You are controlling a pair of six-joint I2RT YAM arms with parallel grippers.
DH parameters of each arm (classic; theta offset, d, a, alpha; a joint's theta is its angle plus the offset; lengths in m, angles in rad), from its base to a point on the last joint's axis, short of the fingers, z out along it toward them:
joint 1: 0 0.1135 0.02 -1.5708
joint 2: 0 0 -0.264 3.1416
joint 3: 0.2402 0 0.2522 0
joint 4: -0.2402 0 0.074 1.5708
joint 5: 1.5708 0 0 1.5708
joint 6: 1.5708 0.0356 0 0
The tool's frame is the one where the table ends.
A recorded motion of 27 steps. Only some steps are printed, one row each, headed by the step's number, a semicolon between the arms.
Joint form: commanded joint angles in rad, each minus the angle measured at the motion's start. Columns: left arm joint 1, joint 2, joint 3, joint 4, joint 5, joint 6; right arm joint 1, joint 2, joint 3, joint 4, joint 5, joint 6.
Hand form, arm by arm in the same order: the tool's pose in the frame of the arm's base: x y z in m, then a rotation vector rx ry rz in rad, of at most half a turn. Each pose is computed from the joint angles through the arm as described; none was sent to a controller.
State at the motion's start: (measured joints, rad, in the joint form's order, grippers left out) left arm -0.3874 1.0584 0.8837 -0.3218 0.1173 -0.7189; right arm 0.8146 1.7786 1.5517 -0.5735 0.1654 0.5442
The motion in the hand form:
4: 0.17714 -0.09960 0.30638 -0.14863 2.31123 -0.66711; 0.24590 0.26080 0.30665 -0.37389 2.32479 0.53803
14: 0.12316 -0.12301 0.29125 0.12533 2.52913 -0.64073; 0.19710 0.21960 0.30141 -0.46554 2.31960 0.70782
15: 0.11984 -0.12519 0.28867 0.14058 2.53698 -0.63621; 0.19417 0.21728 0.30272 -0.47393 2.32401 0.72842
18: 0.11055 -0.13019 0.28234 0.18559 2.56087 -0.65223; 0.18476 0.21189 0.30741 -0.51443 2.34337 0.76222
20: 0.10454 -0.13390 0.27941 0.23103 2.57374 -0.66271; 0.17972 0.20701 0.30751 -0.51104 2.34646 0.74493
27: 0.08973 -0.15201 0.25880 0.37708 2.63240 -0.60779; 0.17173 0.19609 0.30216 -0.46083 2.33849 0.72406
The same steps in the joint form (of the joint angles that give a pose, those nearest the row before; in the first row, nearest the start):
4: -0.1168 -0.1004 0.0090 -0.2705 -0.0719 0.0639; 0.0102 -0.1909 -0.1968 0.0796 -0.0641 -0.0838
14: -0.3974 -0.1614 -0.0121 -0.5022 -0.1172 0.0331; 0.0200 -0.4434 -0.4529 0.1199 -0.2044 -0.0873
15: -0.4220 -0.1633 -0.0207 -0.5042 -0.1280 0.0242; 0.0198 -0.4576 -0.4585 0.1112 -0.2233 -0.0848
18: -0.4824 -0.1725 -0.0446 -0.5058 -0.1316 -0.0010; 0.0267 -0.4924 -0.4602 0.0626 -0.2634 -0.0898
20: -0.5234 -0.1748 -0.0546 -0.5077 -0.1311 -0.0079; 0.0305 -0.5180 -0.4754 0.0461 -0.2486 -0.0899
27: -0.6605 -0.1249 -0.0985 -0.4941 -0.1689 -0.0283; 0.0306 -0.5758 -0.5376 0.0616 -0.2118 -0.0666

